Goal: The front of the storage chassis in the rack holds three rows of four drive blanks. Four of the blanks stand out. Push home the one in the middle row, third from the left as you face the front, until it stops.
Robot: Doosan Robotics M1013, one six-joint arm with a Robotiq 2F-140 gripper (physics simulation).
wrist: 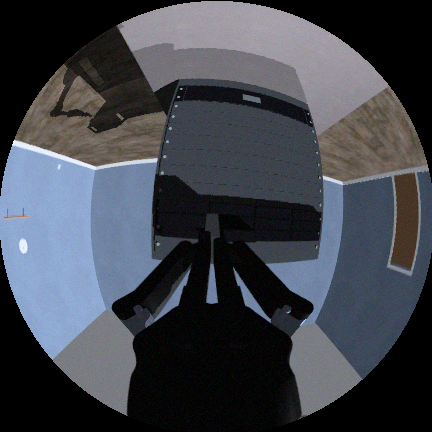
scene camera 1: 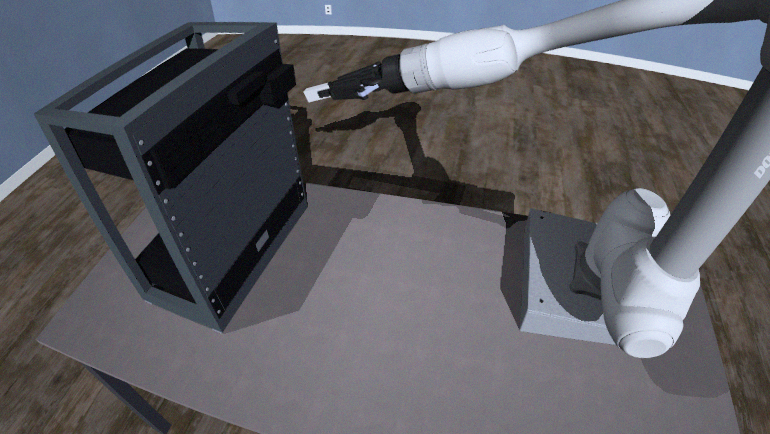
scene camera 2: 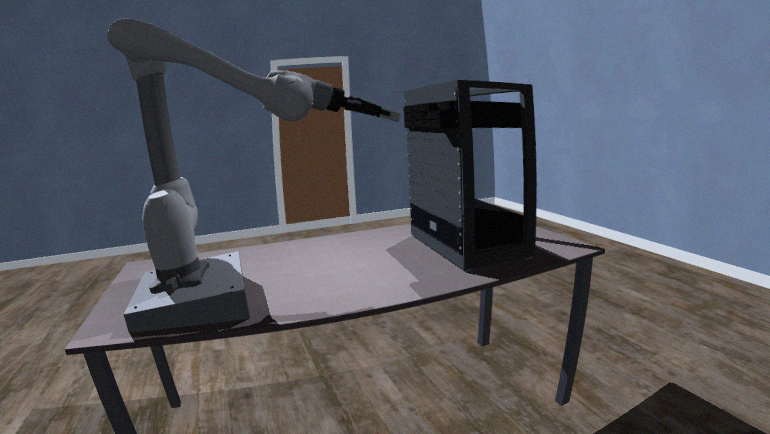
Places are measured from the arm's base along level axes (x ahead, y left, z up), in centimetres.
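Where they show: gripper, fingertip midpoint: (wrist: 211, 222) (scene camera 1: 307, 95) (scene camera 2: 398, 117); arm's base, origin of the base link: (scene camera 2: 180, 278).
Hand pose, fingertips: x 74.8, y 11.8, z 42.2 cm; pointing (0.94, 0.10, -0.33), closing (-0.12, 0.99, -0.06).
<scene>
Each offset is from my fingertips to the top centre of the thing. "spot": to the spot under its first point. Level surfaces: height alone.
The storage chassis (scene camera 1: 186, 150) (scene camera 2: 520, 114) (wrist: 285, 220) is a black unit high in the grey rack (scene camera 1: 207, 318) (scene camera 2: 468, 188) (wrist: 295, 254). In scene view 1 a dark block @(spot: dy -3.2, dx +9.8, dz -0.3 cm) (scene camera 1: 279, 85) stands out near the right end of its front, and another dark block (scene camera 1: 248, 90) stands out to its left. The separate rows and the named middle-row blank are too dark to tell apart. My gripper (scene camera 1: 317, 92) (scene camera 2: 392, 115) (wrist: 211, 222) is shut and empty, its pale tip apart from the chassis front. The fingers cover part of the front in the wrist view.
The rack stands on the table @(dz -49.4 cm) (scene camera 1: 404, 323) (scene camera 2: 334, 274) (wrist: 225, 30), opposite the arm's base block (scene camera 1: 566, 323) (scene camera 2: 188, 310). Grey panels @(spot: dy +16.3, dx +13.4, dz -16.2 cm) (scene camera 1: 231, 183) (scene camera 2: 435, 172) (wrist: 240, 145) fill the rack below the chassis. A brown door (scene camera 2: 315, 161) (wrist: 406, 220) is in the wall.
</scene>
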